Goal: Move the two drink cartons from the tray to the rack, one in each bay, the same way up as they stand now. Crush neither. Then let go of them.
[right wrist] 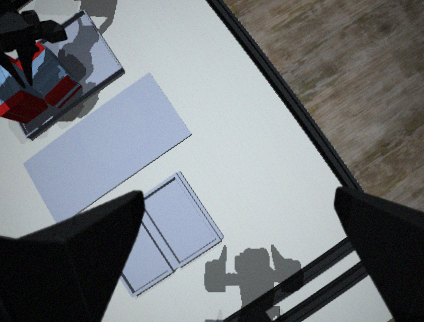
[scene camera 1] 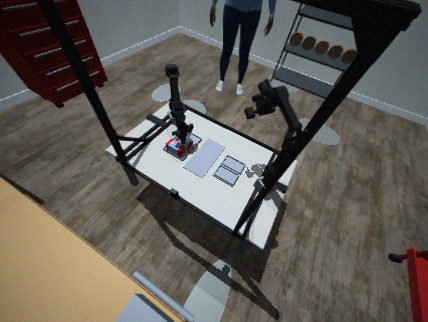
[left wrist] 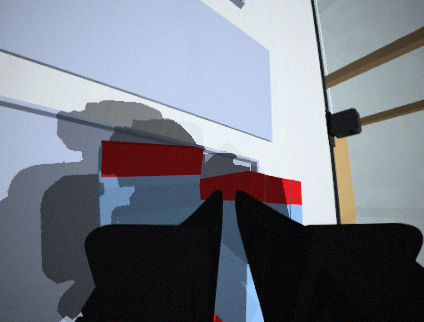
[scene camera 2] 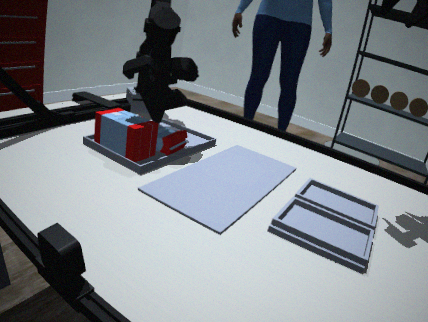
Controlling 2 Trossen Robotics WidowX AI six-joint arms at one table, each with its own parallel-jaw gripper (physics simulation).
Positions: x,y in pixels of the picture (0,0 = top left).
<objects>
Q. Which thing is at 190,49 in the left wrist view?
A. A flat grey mat.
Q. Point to a flat grey mat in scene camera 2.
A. At 215,192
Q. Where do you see a flat grey mat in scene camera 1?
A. At 204,158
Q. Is the right gripper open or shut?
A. Open.
</objects>
